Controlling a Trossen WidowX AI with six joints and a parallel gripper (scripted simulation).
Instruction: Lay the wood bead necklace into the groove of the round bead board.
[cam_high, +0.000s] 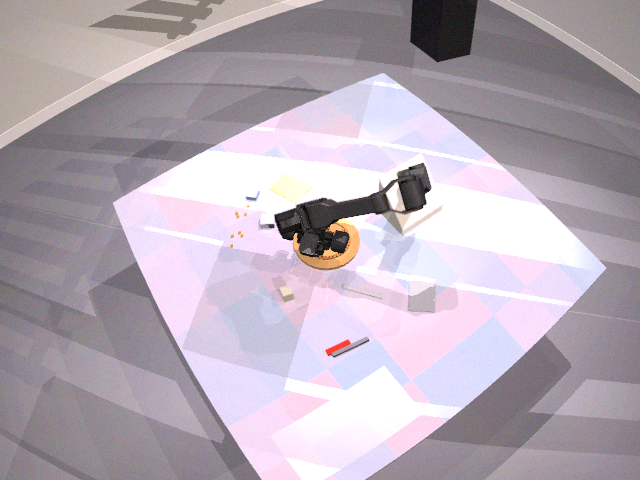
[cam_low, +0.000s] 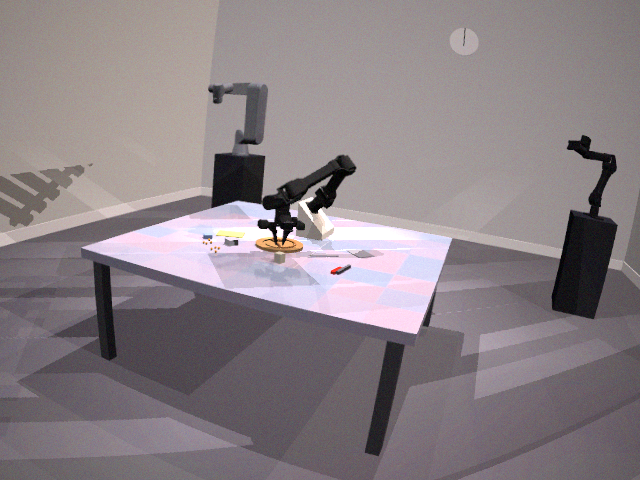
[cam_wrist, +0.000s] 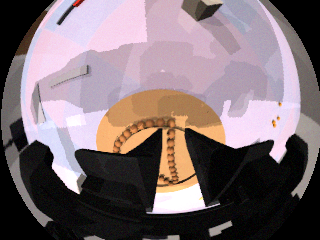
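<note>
My gripper tip is 50 mm past the round bead board, 30 mm to the left of it and 10 mm above it. The rest, counted from my gripper tip: cream cube: 140 mm ahead, 80 mm to the left; white block: 190 mm to the right, 80 mm ahead, 10 mm below; thin rod: 180 mm to the left, 60 mm behind, 20 mm below.
</note>
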